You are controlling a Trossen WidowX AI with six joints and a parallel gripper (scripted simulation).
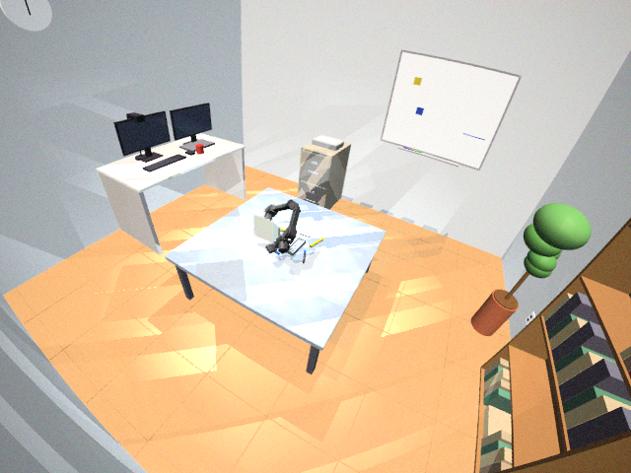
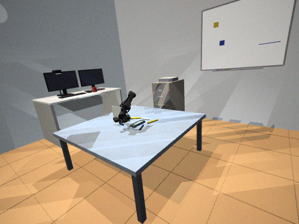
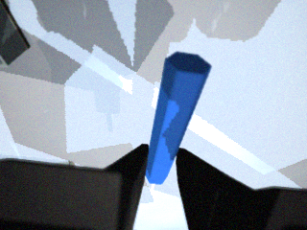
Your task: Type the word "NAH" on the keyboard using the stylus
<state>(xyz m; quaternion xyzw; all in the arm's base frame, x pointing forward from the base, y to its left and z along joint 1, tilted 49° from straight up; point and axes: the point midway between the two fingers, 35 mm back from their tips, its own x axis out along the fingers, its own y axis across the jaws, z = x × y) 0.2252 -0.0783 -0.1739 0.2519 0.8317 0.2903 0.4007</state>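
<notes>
My gripper tip is 26 cm to the right of the N key, 8 cm short of it and 4 cm above it. The rest, counted from my gripper tip: dark pen 18 cm ahead, 15 cm to the left, 5 cm below; white cylinder 35 cm to the left, 5 cm below, 5 cm ahead; blue stylus 2 cm behind.
</notes>
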